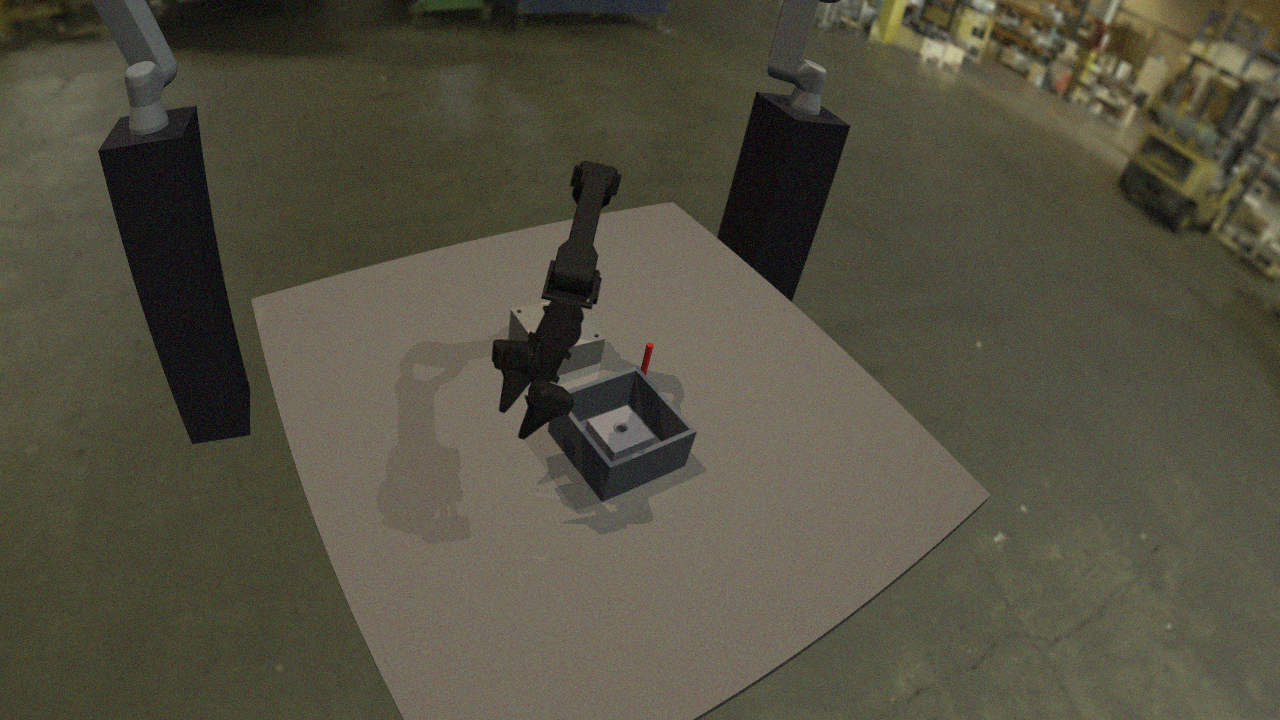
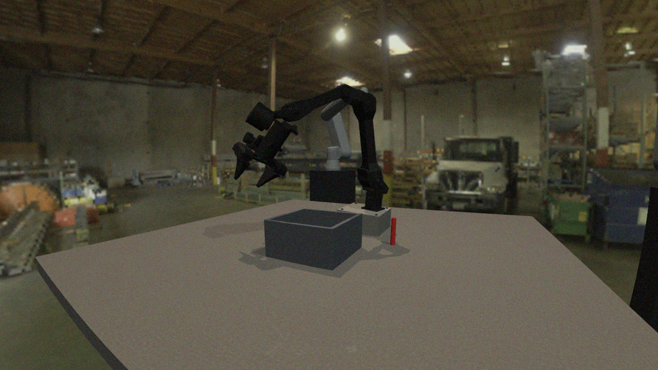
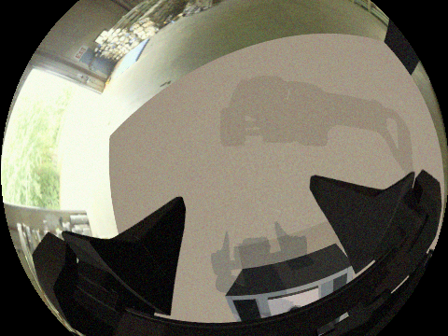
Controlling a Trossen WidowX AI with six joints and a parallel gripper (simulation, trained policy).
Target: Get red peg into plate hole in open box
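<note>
My gripper tip is 230 mm past the red peg, 370 mm to the right of it and 140 mm above it. Also, from my gripper tip: pale plate 50 mm behind, 230 mm to the left, 130 mm below; dark box 50 mm behind, 230 mm to the left, 150 mm below.
</note>
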